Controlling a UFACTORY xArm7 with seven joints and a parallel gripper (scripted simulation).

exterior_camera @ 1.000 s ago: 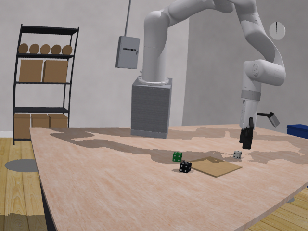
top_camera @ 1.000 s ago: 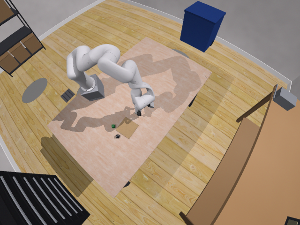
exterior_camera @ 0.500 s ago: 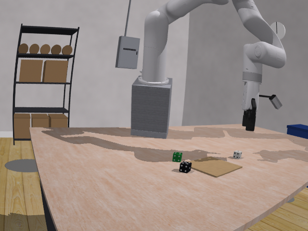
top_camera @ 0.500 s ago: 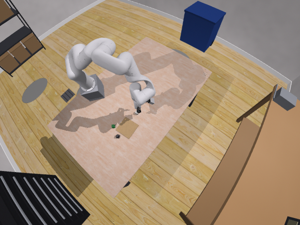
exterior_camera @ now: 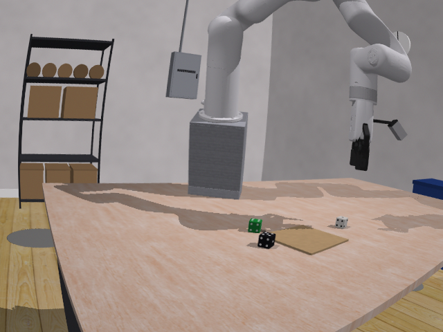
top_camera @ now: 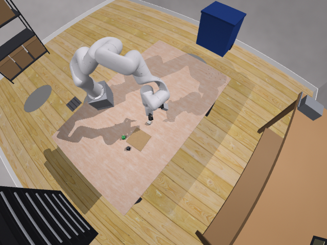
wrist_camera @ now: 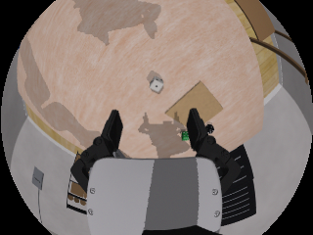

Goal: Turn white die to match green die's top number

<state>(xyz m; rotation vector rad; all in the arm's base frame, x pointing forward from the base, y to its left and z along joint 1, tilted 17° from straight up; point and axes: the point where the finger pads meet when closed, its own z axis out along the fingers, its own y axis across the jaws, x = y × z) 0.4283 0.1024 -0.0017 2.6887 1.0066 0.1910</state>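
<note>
Right now my hand is 20 mm past the white die, 20 mm to the left of it and 150 mm above it. Also, from my hand: green die (110 mm behind, 230 mm to the right, 150 mm below); then brown mat (10 mm behind, 170 mm to the right, 160 mm below); then black die (20 mm behind, 270 mm to the right, 150 mm below).
</note>
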